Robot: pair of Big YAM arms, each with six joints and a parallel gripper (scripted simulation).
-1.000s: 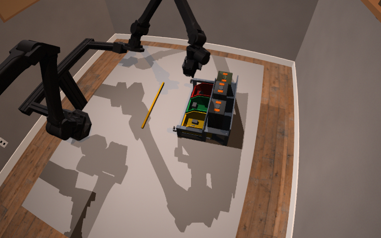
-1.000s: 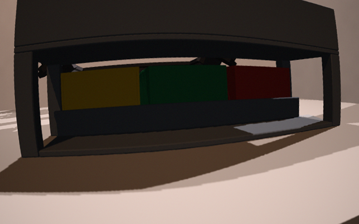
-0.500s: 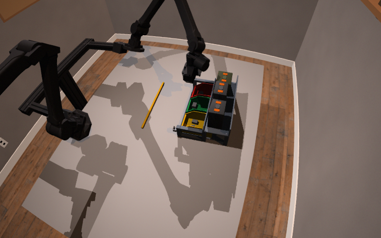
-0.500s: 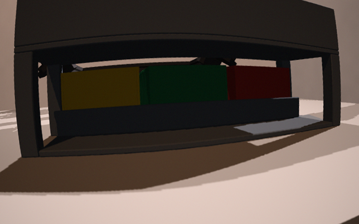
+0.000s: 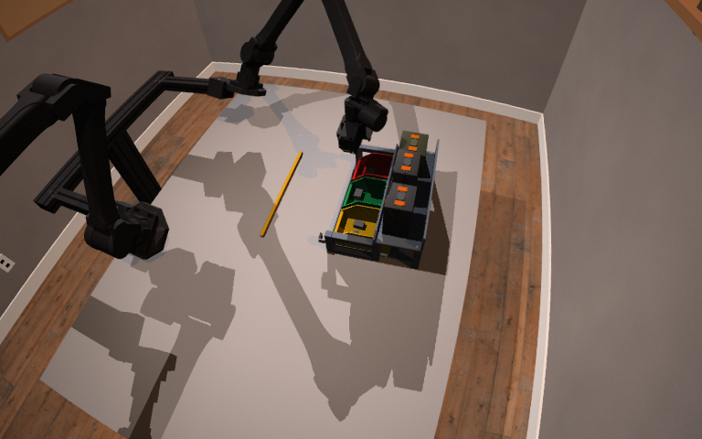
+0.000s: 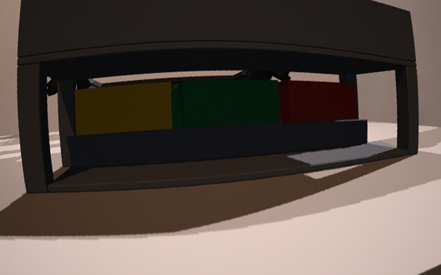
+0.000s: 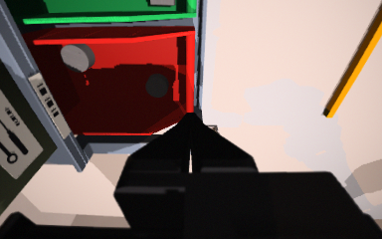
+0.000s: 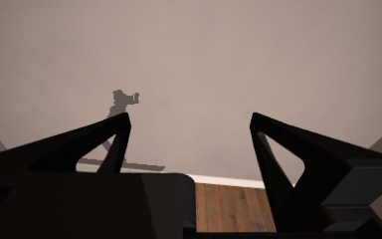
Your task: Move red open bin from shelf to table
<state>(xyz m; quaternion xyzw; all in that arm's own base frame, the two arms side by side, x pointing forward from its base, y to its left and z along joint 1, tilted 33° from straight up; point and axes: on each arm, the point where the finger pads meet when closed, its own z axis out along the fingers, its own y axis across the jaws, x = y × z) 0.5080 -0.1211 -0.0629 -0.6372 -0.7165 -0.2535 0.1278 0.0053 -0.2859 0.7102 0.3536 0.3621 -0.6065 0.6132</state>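
Right now my left hand is 8 cm short of the red open bin and 8 cm above it. Also, from my left hand: grey shelf (11 cm ahead, 11 cm to the right, 6 cm below); then green bin (8 cm ahead, 11 cm to the right, 8 cm below).
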